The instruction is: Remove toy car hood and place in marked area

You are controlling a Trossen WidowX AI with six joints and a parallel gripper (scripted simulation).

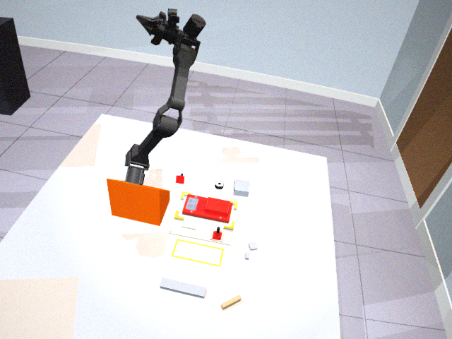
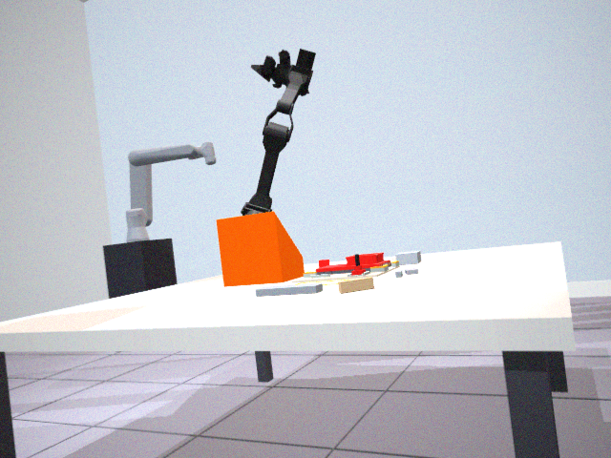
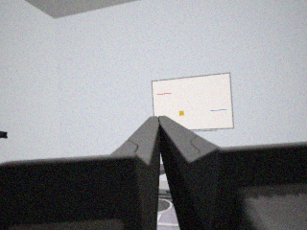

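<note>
Now: gripper tip 700 mm above the hood, 370 mm short of it and 140 mm to the left of it. Round my gripper tip: grey bar: 730 mm below, 530 mm to the right, 290 mm ahead; wooden block: 730 mm below, 560 mm to the right, 470 mm ahead; grey block: 720 mm below, 460 mm ahead, 20 mm to the left.
</note>
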